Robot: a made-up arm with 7 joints.
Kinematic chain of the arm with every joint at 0, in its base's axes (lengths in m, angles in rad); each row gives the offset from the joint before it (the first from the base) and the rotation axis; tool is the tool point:
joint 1: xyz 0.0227 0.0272 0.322 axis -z
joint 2: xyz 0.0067 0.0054 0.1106 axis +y
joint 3: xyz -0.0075 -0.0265 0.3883 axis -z
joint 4: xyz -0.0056 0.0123 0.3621 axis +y
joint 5: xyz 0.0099 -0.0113 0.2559 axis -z
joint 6: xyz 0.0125 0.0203 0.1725 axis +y
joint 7: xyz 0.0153 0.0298 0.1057 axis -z
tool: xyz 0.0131 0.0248 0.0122
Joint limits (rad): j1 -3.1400..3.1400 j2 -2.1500..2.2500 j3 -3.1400..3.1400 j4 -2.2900..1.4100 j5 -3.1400..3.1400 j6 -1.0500..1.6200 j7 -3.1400..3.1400
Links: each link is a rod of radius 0.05 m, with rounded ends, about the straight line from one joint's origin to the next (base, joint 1, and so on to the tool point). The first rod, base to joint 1, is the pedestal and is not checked.
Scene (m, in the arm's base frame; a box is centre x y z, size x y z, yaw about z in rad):
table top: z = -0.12
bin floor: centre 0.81 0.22 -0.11 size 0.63 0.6 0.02 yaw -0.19
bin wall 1: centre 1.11 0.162 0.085 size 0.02 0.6 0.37 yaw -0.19
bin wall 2: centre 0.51 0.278 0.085 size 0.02 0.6 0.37 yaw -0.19
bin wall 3: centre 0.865 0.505 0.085 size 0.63 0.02 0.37 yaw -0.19
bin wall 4: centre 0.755 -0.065 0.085 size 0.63 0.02 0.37 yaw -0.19
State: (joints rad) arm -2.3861 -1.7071 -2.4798 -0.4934 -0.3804 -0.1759 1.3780
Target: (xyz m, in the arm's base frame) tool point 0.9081 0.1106 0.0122
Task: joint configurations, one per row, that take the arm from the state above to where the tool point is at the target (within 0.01 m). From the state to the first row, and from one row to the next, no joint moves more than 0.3 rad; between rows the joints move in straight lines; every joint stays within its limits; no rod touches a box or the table.
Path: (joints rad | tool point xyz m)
1: -2.4932 -1.5971 -2.5741 -0.2215 -0.3593 -0.0714 1.3731 | 1.1199 -0.6578 0.4355
2: -2.6003 -1.4872 -2.6684 0.0504 -0.3382 0.0331 1.3682 | 1.1489 -0.6014 0.4409
3: -2.7074 -1.3772 -2.7627 0.3223 -0.3171 0.1376 1.3633 | 1.1627 -0.5054 0.4354
4: -2.8145 -1.2673 -2.8571 0.5943 -0.2960 0.2421 1.3584 | 1.1538 -0.3732 0.4258
5: -2.9216 -1.1573 -2.9514 0.8662 -0.2749 0.3466 1.3535 | 1.1131 -0.2148 0.4202
6: -3.0286 -1.0474 -3.0457 1.1381 -0.2538 0.4511 1.3486 | 1.0322 -0.0465 0.4248
7: -3.1357 -0.9374 -3.1400 1.4100 -0.2328 0.5555 1.3436 | 0.9081 0.1106 0.4435
8: -3.1379 -1.1941 -3.1359 1.3222 -0.2539 0.4784 1.3442 | 0.9343 0.1108 0.2315
9: -3.1400 -1.4508 -3.1318 1.2343 -0.2751 0.4012 1.3447 | 0.9081 0.1106 0.0122

